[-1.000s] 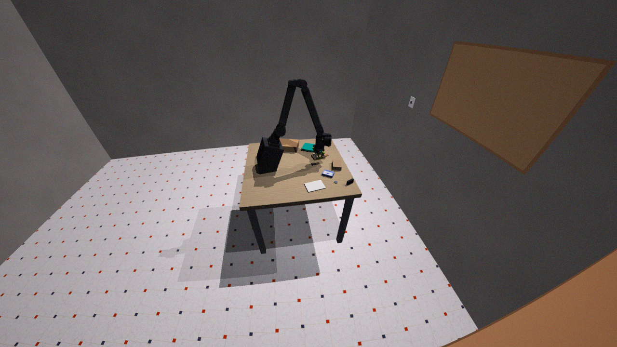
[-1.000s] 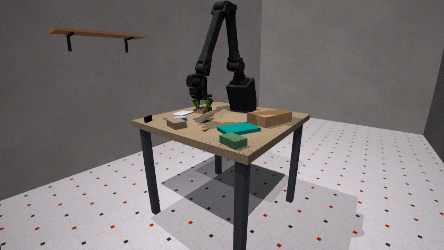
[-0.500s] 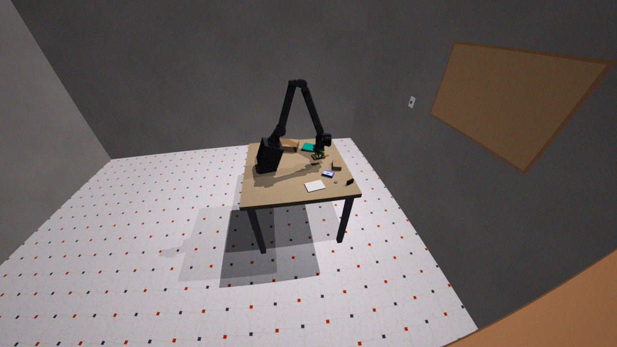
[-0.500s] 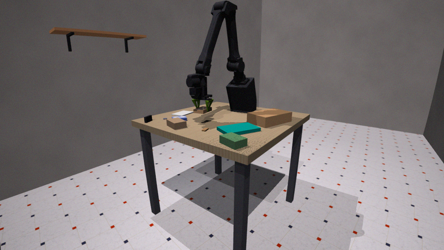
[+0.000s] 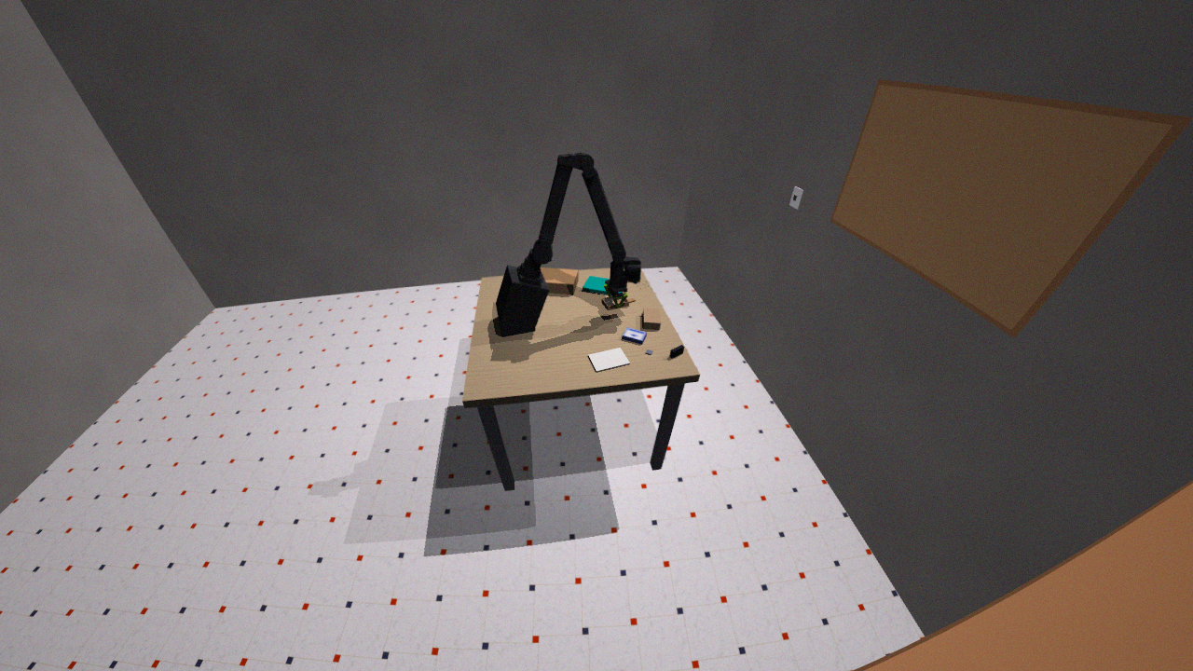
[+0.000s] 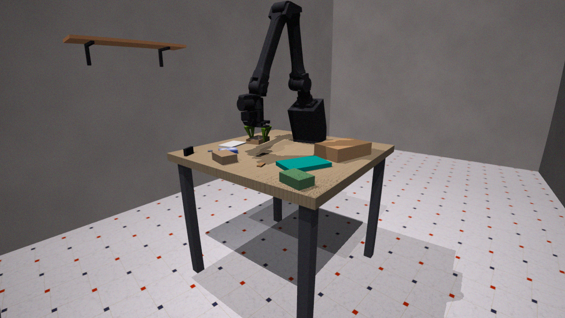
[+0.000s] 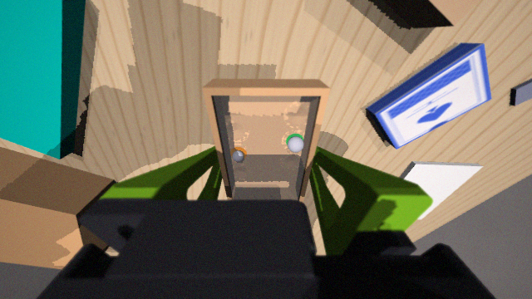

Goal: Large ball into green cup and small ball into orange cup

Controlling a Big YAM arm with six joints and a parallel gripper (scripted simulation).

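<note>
Right now my hand is 1 cm above the wooden puzzle. Round my hand: teal slab: 26 cm to the left, 7 cm below, 3 cm ahead; then blue-and-white box: 17 cm to the right, 7 cm below, 4 cm ahead; then small brown block: 15 cm ahead, 8 cm to the right, 6 cm below.
</note>
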